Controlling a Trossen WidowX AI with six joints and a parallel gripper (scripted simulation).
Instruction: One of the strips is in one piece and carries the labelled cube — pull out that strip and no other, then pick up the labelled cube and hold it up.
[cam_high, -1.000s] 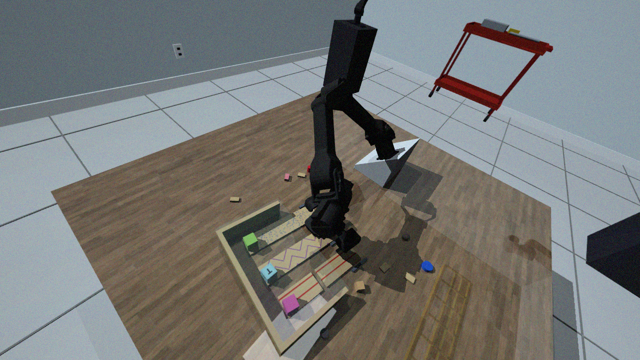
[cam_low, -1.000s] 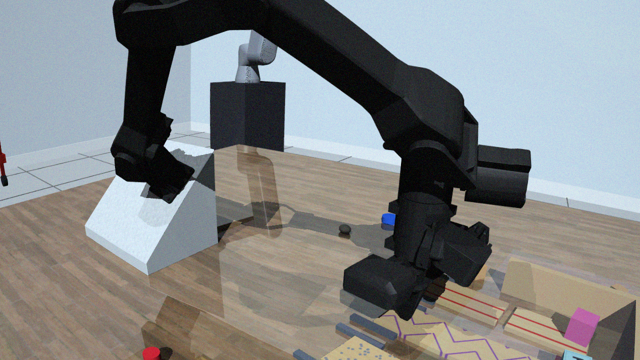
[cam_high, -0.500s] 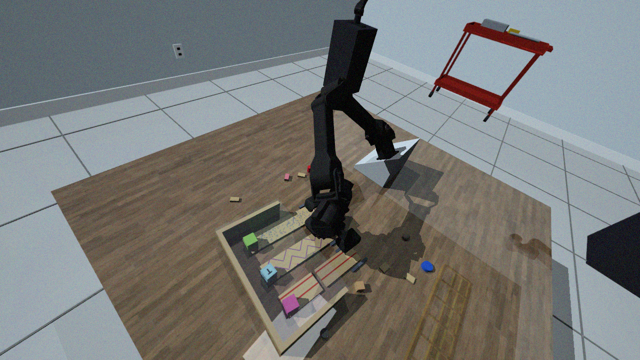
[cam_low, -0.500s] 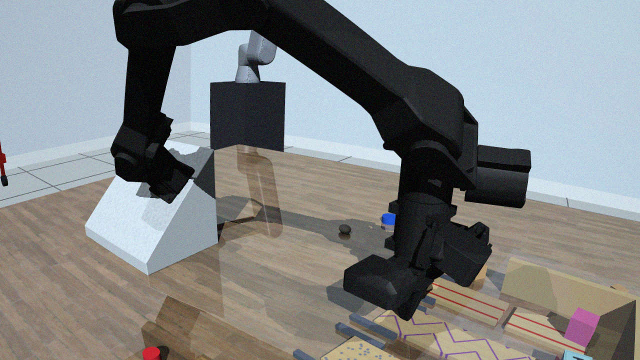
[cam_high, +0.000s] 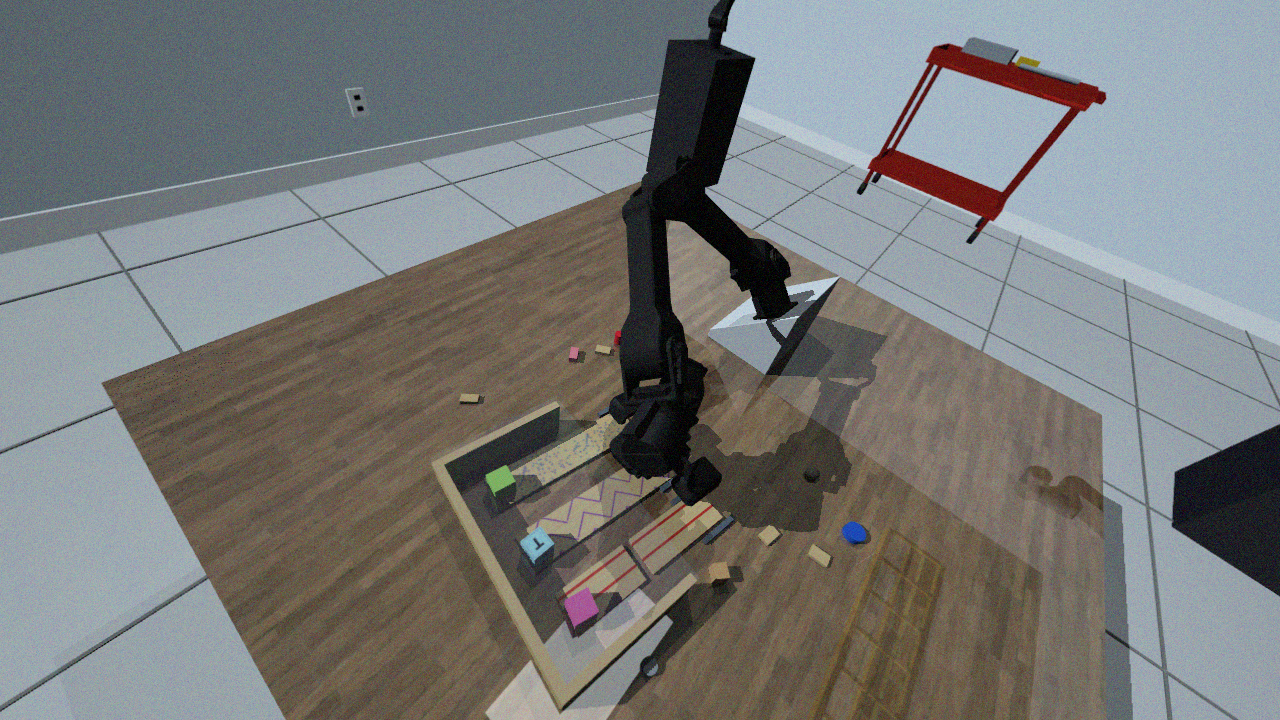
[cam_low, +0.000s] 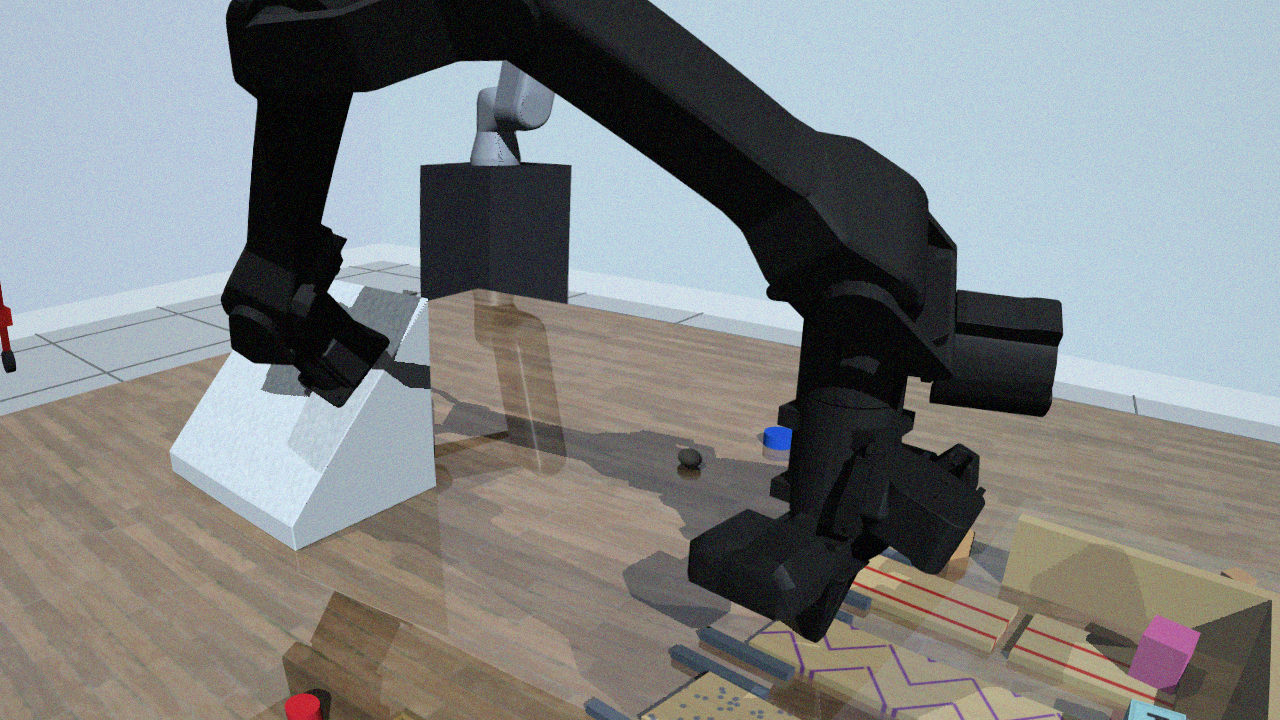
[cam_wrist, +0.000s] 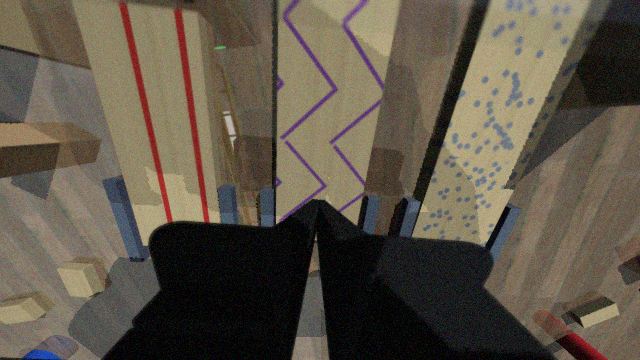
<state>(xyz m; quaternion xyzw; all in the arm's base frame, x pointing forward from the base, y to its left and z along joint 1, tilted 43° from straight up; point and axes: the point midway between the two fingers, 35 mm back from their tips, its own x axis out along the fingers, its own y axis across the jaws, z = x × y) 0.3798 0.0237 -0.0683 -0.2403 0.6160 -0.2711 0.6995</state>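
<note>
Now: the red-lined strip 30 mm ahead of my gripper tip and 90 mm to the left of it. Round my gripper tip: pink block (50 mm behind, 270 mm to the right); grey pebble (210 mm behind, 170 mm to the left); red cylinder (150 mm behind, 250 mm to the right, 10 mm above).
</note>
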